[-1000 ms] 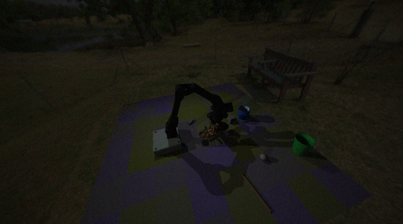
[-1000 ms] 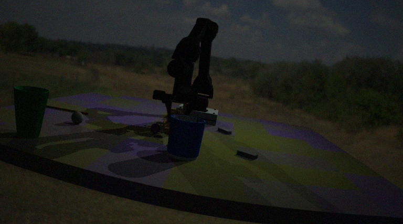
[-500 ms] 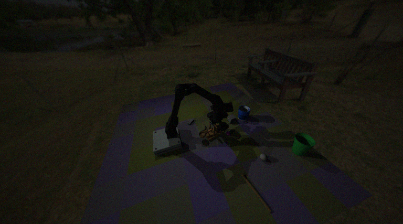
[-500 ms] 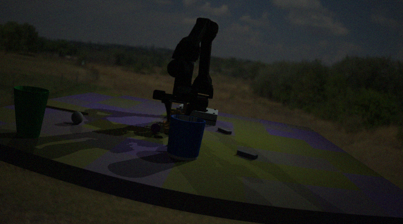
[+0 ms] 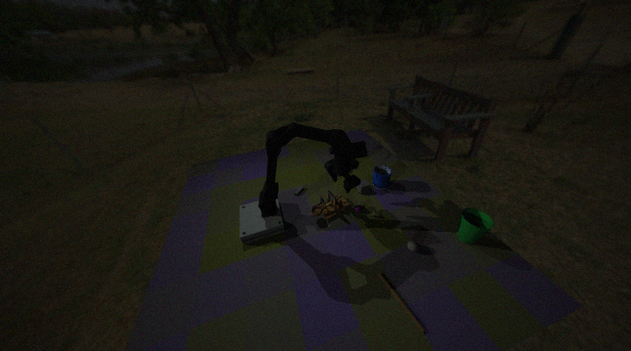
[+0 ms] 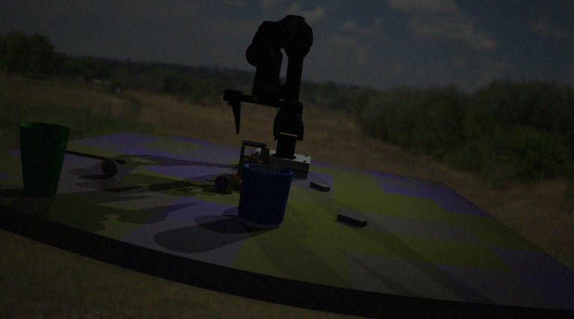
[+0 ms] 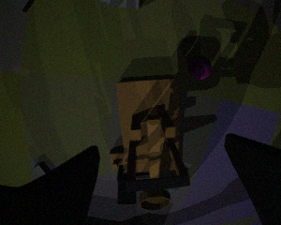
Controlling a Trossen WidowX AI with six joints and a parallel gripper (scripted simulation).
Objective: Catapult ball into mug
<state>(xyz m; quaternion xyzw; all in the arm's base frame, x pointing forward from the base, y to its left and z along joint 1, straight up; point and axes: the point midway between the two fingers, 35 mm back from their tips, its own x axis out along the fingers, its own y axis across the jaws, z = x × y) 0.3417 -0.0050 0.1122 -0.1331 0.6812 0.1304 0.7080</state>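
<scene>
Right now my gripper tip is 7 cm short of the purple ball, 5 cm to the left of it and 11 cm above it. The rest, counted from my gripper tip: wooden catapult (7 cm behind, 1 cm to the right, 7 cm below); then blue mug (25 cm ahead, 10 cm to the left, 10 cm below); then grey block (14 cm ahead, 8 cm to the left, 10 cm below).
</scene>
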